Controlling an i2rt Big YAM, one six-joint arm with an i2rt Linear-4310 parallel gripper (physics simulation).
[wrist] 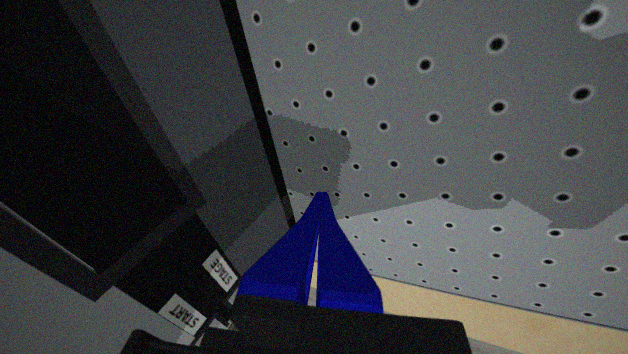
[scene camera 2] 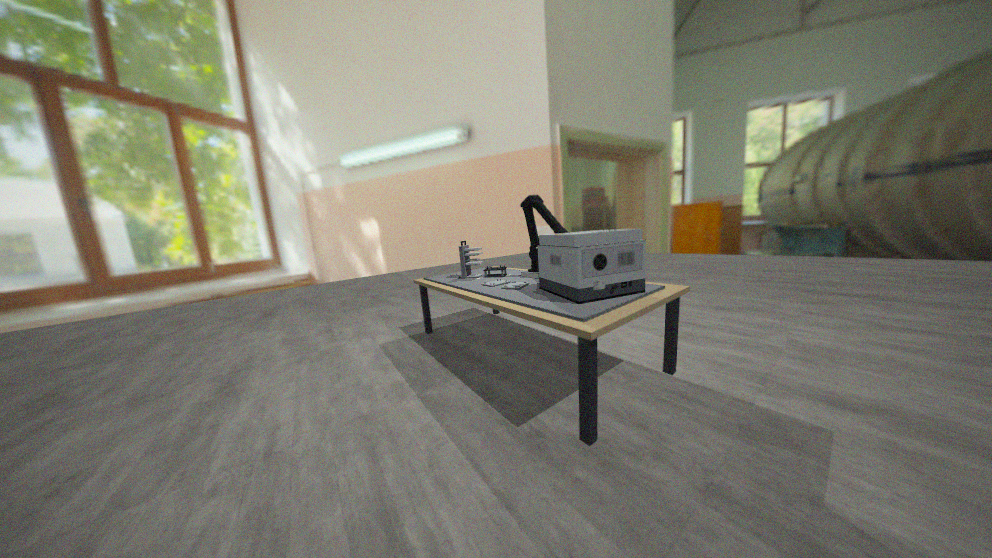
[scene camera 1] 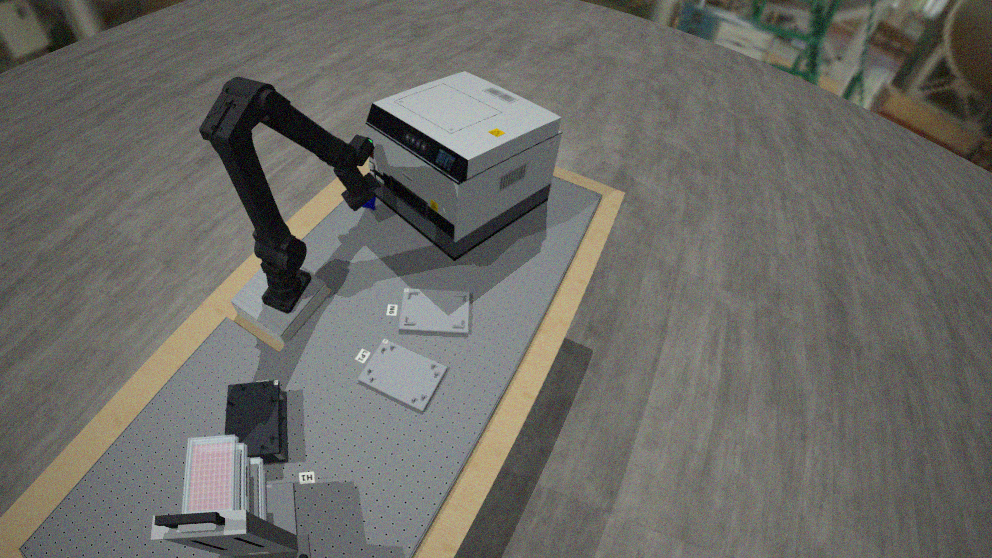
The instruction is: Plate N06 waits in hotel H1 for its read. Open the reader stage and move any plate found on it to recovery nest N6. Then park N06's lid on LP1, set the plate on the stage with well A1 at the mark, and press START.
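Where they show: gripper, between the fingertips: (wrist: 321, 198) (scene camera 1: 373, 208); arm's base, origin of its link: (scene camera 2: 537, 270) (scene camera 1: 287, 290).
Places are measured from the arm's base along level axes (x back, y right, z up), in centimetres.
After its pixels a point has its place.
The white reader (scene camera 1: 464, 131) @(z 27.3, x -31.2, y -41.4 cm) (scene camera 2: 589, 260) @(z 15.4, x -47.8, y -65.2 cm) stands at the table's far end; no stage sticks out of its front. The STAGE label (wrist: 220, 270) @(z 4.7, x -6.0, y -42.3 cm) and START label (wrist: 183, 314) @(z 7.8, x -6.0, y -42.3 cm) show beside its dark slot in the wrist view; the buttons are mostly hidden. My gripper (scene camera 1: 370, 204) @(z -1.2, x -6.7, y -36.0 cm) (wrist: 321, 198) @(z -1.2, x -6.7, y -36.0 cm) is shut and empty, its blue fingertips low by the reader's front, near the label end. Hotel H1 (scene camera 1: 239, 523) @(z 22.0, x -30.1, y 51.8 cm) (scene camera 2: 464, 262) @(z 8.8, x -28.6, y 50.4 cm) holds stacked plates, the top one (scene camera 1: 211, 476) @(z 19.5, x -21.0, y 47.8 cm) pinkish; which is N06 I cannot tell. Nest N6 (scene camera 1: 434, 310) @(z -2.6, x -36.3, y -9.7 cm) and lid park LP1 (scene camera 1: 403, 374) @(z -2.8, x -36.0, y 8.8 cm) hold no plate or lid.
A black raised stand (scene camera 1: 253, 416) @(z 2.2, x -12.0, y 32.6 cm) (scene camera 2: 495, 270) is beside the hotel. My arm's base block (scene camera 1: 253, 313) @(z -0.2, x 4.6, y 9.5 cm) sits at the table's wooden edge (scene camera 1: 215, 312) @(z -5.1, x 19.3, y 11.3 cm). A perforated grey mat (scene camera 1: 332, 430) @(z -3.8, x -26.7, y 26.7 cm) (wrist: 450, 90) @(z -3.8, x -9.6, y -28.0 cm) covers the table top. The reader's lower front is close to the left of my fingers in the wrist view.
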